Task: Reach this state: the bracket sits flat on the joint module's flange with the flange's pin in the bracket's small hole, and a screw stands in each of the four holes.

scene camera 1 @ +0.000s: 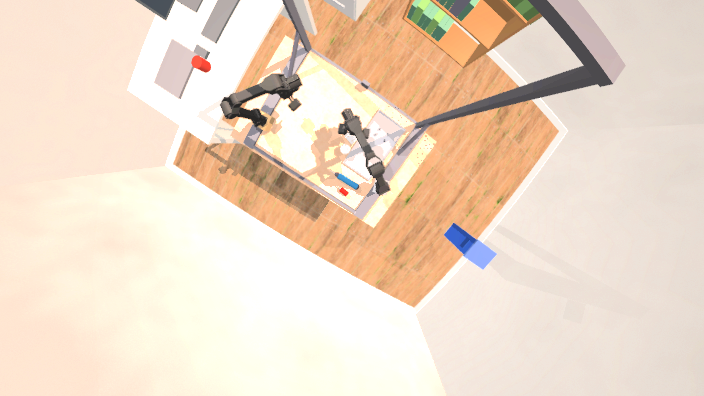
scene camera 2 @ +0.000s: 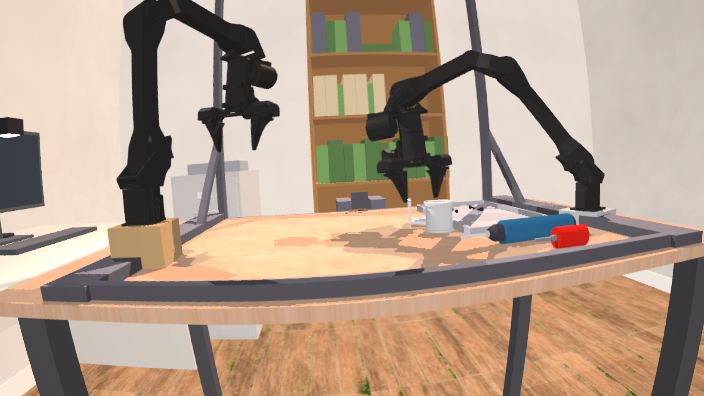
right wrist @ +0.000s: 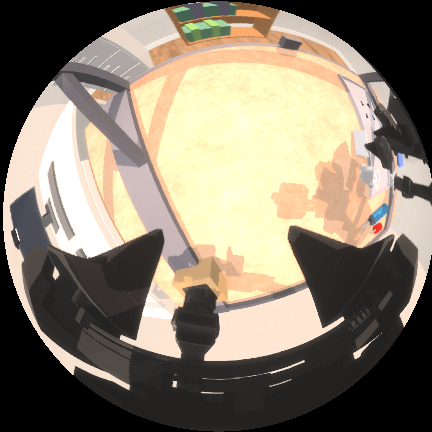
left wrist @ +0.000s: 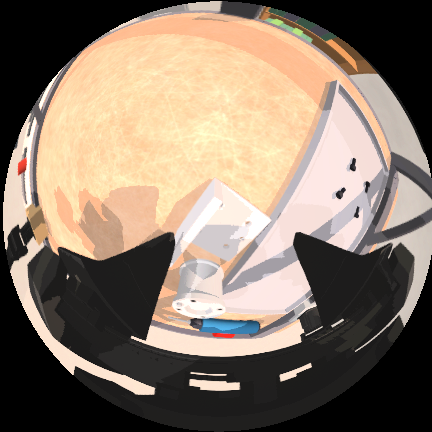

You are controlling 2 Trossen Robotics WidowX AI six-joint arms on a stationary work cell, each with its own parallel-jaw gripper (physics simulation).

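Frame: origin at the left arm's base, x ahead, y left, z up, level; metres.
Seen in the pictures: left gripper, fingertip midpoint: (scene camera 2: 421,200) (right wrist: 369,138) (left wrist: 237,238); right gripper, fingertip midpoint: (scene camera 1: 289,97) (scene camera 2: 236,151) (right wrist: 227,234); left arm's base, origin of the base link: (scene camera 1: 381,186) (scene camera 2: 587,209) (right wrist: 394,181) (left wrist: 309,311); right arm's base, origin of the base link: (scene camera 1: 261,120) (scene camera 2: 144,222) (right wrist: 199,293).
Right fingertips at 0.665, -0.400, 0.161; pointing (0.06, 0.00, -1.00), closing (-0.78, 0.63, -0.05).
Offsets run from my right fingertips to a thing's top centre, as dx, dy, dz. "*": to the spot under its first point.
The white joint module {-0.368, +0.212, -0.125} (scene camera 1: 345,149) (scene camera 2: 439,216) (left wrist: 191,285) (right wrist: 369,176) stands upright, with small holes in its flange; its pin cannot be made out. The white L-shaped bracket (scene camera 2: 410,212) (left wrist: 235,215) (right wrist: 360,142) is on the table beside the module, off the flange, with one wall upright and its holed plate near the tray's rim. Several black screws {-0.556, +0.028, -0.174} (left wrist: 353,164) {-0.618, +0.050, -0.174} (scene camera 2: 475,207) stand in the tray (left wrist: 275,285) (scene camera 2: 500,219). My left gripper (scene camera 2: 421,198) (left wrist: 237,238) is open and empty above the bracket and module. My right gripper (scene camera 2: 236,150) (right wrist: 227,234) is open and empty, high above the table.
A blue screwdriver {* -0.431, +0.417, -0.148} (scene camera 1: 347,181) (scene camera 2: 537,228) (left wrist: 230,326) (right wrist: 378,214) and a red-handled one {-0.407, +0.488, -0.154} (scene camera 1: 343,191) (scene camera 2: 570,236) (right wrist: 377,228) lie near the table's front right in scene camera 2. A tan block {+0.197, +0.151, -0.119} (scene camera 2: 145,242) (right wrist: 200,275) carries my right arm. Dark rails (scene camera 2: 350,287) border the table.
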